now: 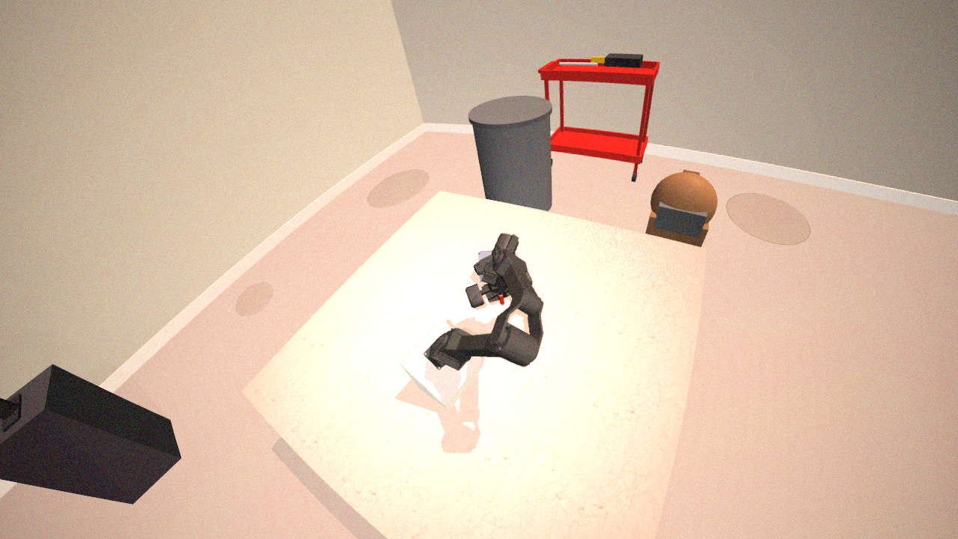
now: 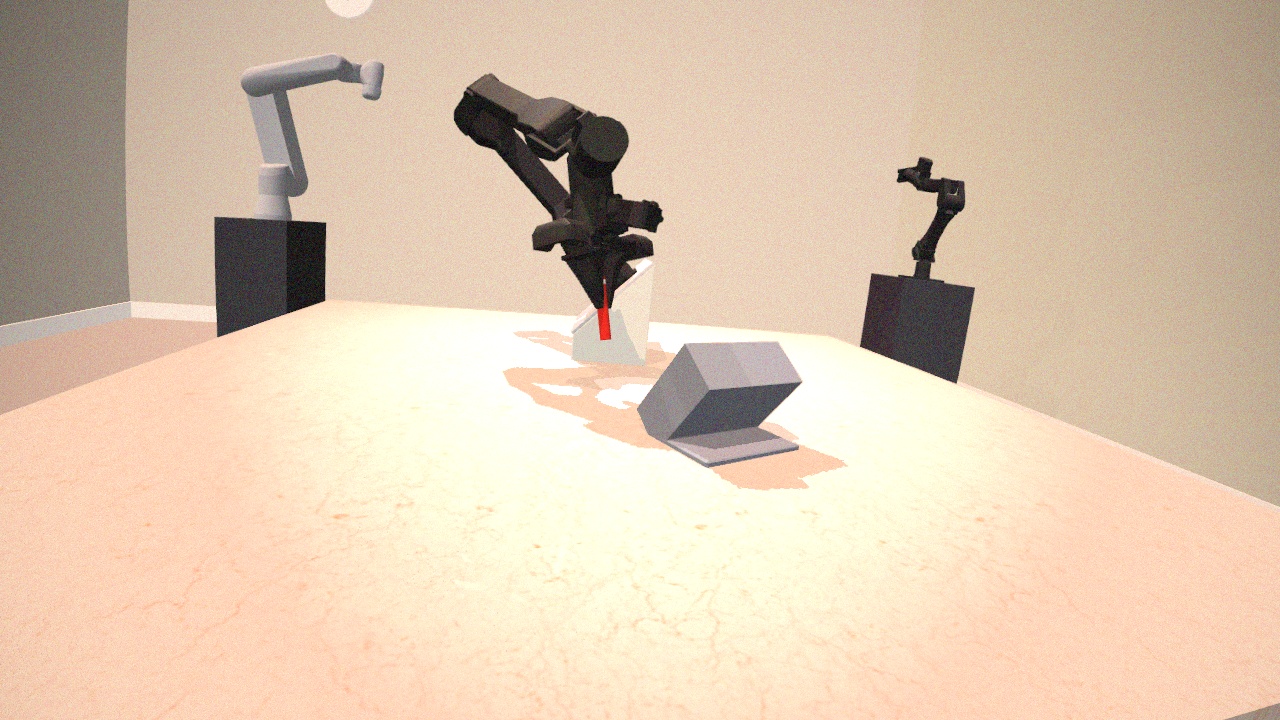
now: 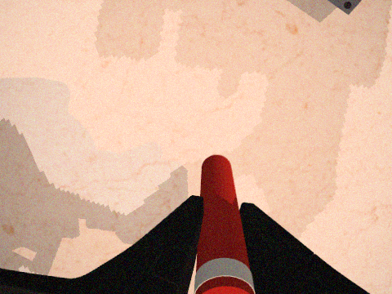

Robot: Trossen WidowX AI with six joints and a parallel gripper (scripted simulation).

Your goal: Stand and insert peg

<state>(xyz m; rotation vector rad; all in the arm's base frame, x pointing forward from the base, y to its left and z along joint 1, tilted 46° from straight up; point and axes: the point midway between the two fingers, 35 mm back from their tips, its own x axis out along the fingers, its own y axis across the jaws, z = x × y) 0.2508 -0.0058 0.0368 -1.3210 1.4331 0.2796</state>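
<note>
Right now my gripper tip is 15 cm short of the grey sloped panel, 13 cm to the right of it and 6 cm above it. The rest, counted from my gripper tip: red peg (2 cm above).
</note>
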